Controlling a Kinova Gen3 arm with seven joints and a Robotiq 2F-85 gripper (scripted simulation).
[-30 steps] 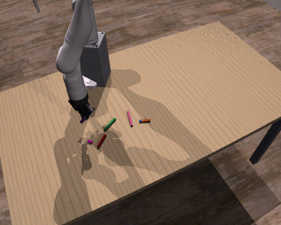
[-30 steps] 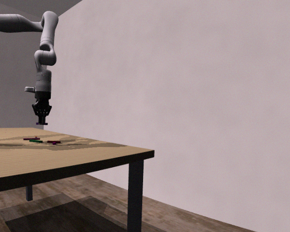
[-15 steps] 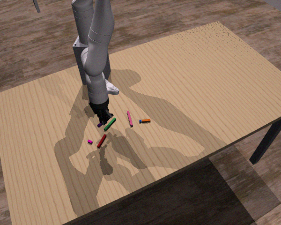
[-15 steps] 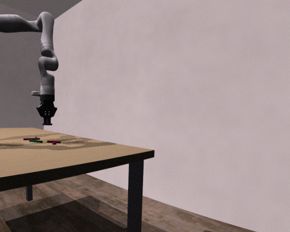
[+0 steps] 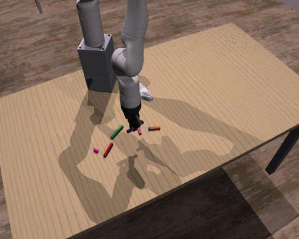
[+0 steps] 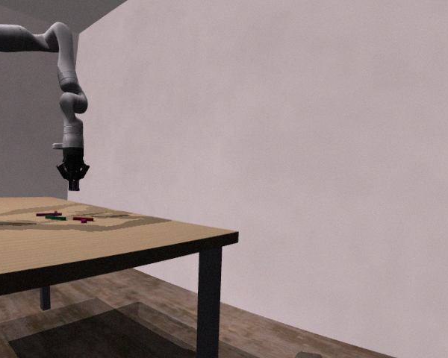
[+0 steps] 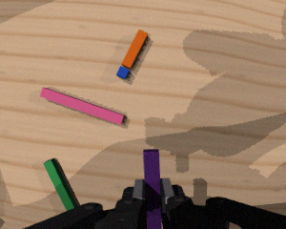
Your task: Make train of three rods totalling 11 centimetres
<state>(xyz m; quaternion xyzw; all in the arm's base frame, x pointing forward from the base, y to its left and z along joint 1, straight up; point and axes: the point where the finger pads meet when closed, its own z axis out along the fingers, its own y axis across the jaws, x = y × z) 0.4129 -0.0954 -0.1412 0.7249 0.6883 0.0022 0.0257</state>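
My hand is 11 cm to the right of the orange rod and 11 cm above it. Also, from my hand: purple rod 1 cm below; then blue rod 2 cm behind, 9 cm to the left, 11 cm below; then pink rod 6 cm behind, 6 cm to the left, 11 cm below.
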